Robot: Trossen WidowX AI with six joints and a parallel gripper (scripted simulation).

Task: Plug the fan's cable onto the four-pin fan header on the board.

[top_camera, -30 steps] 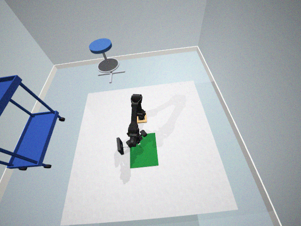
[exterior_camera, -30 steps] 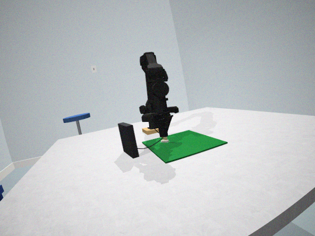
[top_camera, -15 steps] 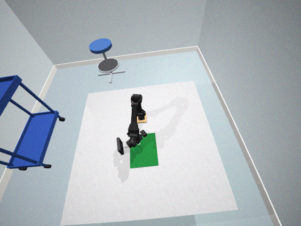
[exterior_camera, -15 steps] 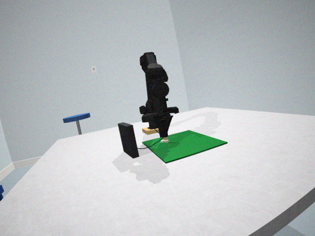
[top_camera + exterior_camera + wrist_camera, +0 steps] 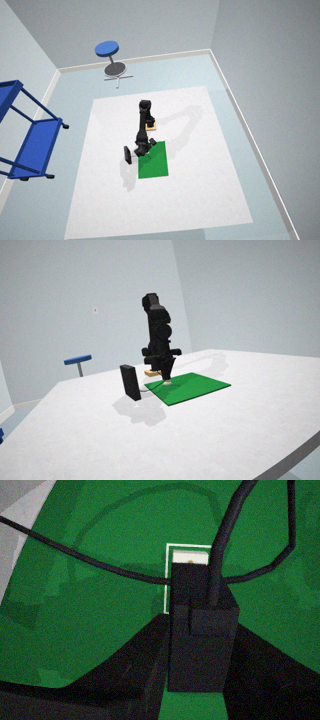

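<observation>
Right now my gripper tip is 1 cm below the black plug. The rest, counted from my gripper tip: black fan: 15 cm to the right, 2 cm ahead, 2 cm above; then white four-pin fan header: 4 cm below; then green board: 6 cm ahead, 5 cm below, 4 cm to the left.
</observation>
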